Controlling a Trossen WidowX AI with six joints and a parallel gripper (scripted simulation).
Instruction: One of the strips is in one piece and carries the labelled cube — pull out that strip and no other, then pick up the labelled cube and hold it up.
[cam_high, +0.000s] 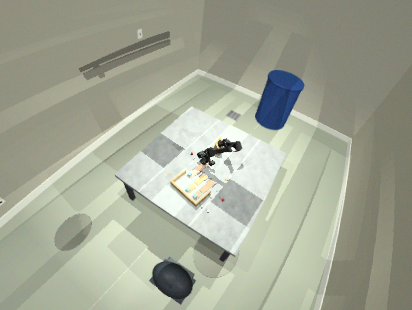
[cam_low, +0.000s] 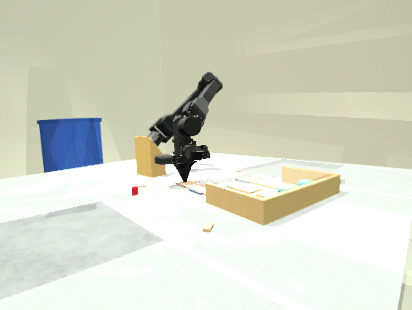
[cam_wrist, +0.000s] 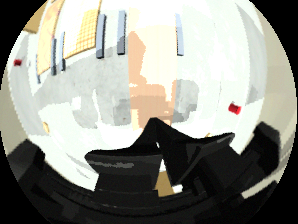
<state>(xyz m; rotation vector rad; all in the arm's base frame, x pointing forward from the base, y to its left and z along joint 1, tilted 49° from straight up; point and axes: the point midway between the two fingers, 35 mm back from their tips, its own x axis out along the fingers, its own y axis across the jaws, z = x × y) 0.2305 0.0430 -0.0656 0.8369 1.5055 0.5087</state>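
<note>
My gripper tip is now 100 mm short of the pale orange strip and 20 mm to the left of it.
</note>
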